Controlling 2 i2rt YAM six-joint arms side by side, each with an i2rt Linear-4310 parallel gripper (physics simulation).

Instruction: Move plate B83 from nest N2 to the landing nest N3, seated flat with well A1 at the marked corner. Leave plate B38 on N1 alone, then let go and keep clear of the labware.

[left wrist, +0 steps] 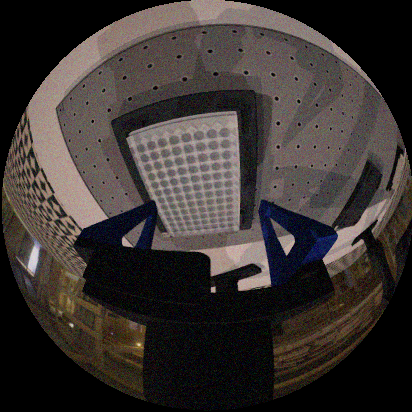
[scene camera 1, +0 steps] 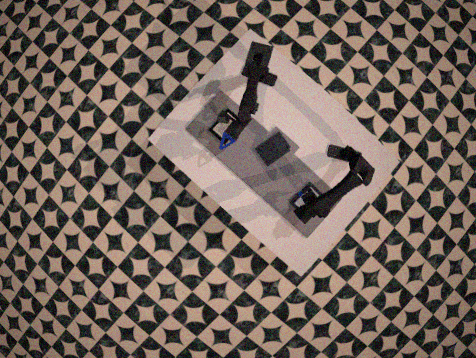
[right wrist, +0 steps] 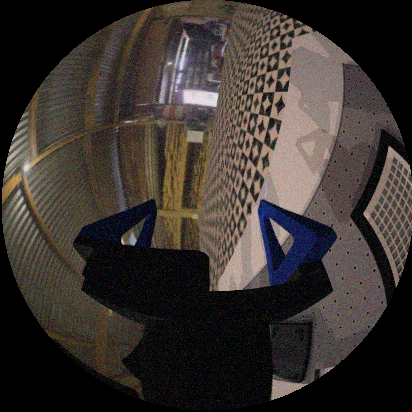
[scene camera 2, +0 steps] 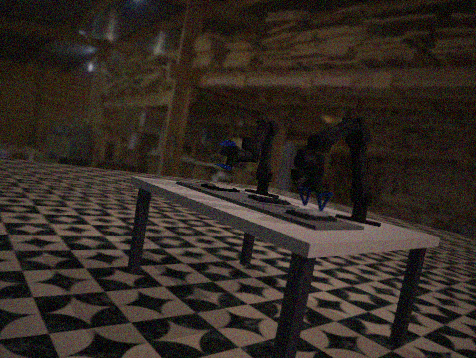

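A white many-welled plate (left wrist: 192, 170) (scene camera 1: 299, 201) lies in a dark nest (left wrist: 248, 150) at the right of scene camera 1. My left gripper (left wrist: 207, 205) (scene camera 2: 314, 206) is open and points down low over this plate, one finger toward each side, holding nothing. A second plate (scene camera 1: 220, 126) (right wrist: 395, 200) lies in a nest (right wrist: 366, 200) at the upper left of scene camera 1. A dark middle nest (scene camera 1: 273, 147) (right wrist: 291, 350) holds no plate. My right gripper (right wrist: 207, 204) (scene camera 2: 225, 155) is open, empty and raised near the second plate. Plate names, nest names and the marked corners cannot be read.
The nests stand along a grey perforated board (scene camera 1: 240, 161) (left wrist: 300, 125) on a pale table (scene camera 1: 295, 257) (scene camera 2: 350, 245). Both dark arms reach over the board from the upper right side of the table in scene camera 1. The right arm stands near the second plate.
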